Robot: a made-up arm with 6 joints. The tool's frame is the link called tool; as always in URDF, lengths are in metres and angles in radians.
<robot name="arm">
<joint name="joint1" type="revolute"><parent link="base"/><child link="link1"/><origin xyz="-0.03 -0.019 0.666" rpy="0 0 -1.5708"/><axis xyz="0 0 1"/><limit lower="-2.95" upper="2.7"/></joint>
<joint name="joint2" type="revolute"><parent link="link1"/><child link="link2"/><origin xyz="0.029 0.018 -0.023" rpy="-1.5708 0 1.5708"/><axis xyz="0 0 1"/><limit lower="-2.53" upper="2.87"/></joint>
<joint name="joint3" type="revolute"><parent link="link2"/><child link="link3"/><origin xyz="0.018 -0.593 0.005" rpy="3.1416 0 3.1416"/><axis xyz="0 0 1"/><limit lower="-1.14" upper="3.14"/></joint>
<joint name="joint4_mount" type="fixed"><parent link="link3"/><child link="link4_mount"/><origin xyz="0.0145 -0.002 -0.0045" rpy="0 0 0"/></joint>
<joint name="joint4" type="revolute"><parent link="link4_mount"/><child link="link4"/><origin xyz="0.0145 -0.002 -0.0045" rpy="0 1.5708 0"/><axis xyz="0 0 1"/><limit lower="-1.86" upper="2.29"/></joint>
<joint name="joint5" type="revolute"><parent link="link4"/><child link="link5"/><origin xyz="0.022 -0.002 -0.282" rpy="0 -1.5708 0"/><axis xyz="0 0 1"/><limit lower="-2" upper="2.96"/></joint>
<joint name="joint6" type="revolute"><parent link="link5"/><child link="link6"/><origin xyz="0.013 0.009 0.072" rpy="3.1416 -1.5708 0"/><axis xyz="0 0 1"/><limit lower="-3.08" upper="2.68"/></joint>
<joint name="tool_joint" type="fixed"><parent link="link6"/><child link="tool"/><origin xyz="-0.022 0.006 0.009" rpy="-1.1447 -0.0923 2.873"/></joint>
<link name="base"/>
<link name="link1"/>
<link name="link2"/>
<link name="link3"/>
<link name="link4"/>
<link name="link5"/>
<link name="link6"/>
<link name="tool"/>
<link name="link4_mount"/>
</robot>
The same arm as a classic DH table. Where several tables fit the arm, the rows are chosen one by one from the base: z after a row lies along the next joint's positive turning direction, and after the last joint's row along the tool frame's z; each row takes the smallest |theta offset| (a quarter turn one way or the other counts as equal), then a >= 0, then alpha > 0; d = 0 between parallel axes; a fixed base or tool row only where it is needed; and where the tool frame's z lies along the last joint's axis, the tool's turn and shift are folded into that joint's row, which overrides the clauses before.
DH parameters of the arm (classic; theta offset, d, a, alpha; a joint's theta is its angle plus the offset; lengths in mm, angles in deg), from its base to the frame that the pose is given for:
base (fixed): 32.35 0 -35.5 0
joint1: -32.35 643 18 -90
joint2: -88.26 0 593.3 180
joint3: 1.74 15 4 -90
joint4: 0 -253 2 90
joint5: 0 50 -9 -90
joint6: 77.01 22.4 22.8 -65.7
tool (fixed): -5.8 -1 0 0
Joint limits (deg, base to tool): -169.02..154.7 -144.96..164.44 -65.32..179.91 -106.57..131.21 -114.59..169.6 -176.47..153.55

